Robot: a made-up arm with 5 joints.
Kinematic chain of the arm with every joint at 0, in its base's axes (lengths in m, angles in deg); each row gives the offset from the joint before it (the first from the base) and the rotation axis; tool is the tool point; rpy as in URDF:
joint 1: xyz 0.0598 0 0.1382 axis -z
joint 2: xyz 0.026 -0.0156 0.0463 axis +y
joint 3: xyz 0.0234 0 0.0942 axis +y
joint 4: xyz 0.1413 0 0.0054 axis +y
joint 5: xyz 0.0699 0.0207 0 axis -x
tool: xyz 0 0 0 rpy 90 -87.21 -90
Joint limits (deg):
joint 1: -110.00..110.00
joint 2: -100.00..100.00
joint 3: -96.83..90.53
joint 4: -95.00..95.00
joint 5: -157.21..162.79
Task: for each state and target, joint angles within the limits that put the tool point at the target. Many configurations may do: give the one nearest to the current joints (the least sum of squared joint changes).
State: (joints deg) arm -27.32 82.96 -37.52 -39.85 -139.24
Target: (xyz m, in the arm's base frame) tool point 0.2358 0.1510 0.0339
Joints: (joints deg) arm -39.37 75.07 0.28 -61.33 -139.24
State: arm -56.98 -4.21 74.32 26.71 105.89
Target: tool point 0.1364 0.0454 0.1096
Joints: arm -27.37 -22.89 72.05 56.18 105.89
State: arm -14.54 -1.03 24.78 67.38 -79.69
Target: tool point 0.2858 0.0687 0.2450
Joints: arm -15.67 -2.02 -1.84 48.80 -79.69
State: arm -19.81 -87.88 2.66 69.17 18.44
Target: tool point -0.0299 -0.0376 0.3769
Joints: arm -25.75 -98.87 -16.35 58.76 18.44
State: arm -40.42 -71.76 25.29 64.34 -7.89
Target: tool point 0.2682 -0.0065 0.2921
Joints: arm 3.19 -23.97 9.52 38.48 -7.89
